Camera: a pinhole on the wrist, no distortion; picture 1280 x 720 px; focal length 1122.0 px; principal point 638.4 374.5 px. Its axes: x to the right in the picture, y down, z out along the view. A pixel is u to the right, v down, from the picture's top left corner.
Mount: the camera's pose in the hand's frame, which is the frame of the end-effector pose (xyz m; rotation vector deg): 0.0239 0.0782 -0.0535 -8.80 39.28 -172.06
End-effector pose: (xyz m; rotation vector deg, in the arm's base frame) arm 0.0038 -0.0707 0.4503 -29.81 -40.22 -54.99
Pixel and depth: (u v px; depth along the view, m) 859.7 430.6 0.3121
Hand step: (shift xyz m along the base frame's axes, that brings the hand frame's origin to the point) -0.1344 0.1176 0.1554
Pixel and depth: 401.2 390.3 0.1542
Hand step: 0.0146 0.0204 0.1070
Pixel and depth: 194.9 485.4 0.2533
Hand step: -0.0276 -0.0015 0.2195
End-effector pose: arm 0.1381 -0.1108 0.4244 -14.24 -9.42 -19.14
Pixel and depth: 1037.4 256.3 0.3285
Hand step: -0.0988 0.0510 0.2515
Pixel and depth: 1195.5 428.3 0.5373
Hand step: -0.2883 -0.0075 0.4259
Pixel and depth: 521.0 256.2 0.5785
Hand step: 0.0400 -0.0153 0.5179
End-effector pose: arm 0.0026 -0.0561 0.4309 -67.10 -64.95 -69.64
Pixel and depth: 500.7 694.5 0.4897
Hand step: -0.2486 0.3079 0.1727
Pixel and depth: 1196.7 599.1 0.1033
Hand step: 0.0106 0.0354 -0.0130
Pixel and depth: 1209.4 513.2 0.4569
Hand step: -0.1926 0.3604 -0.1235
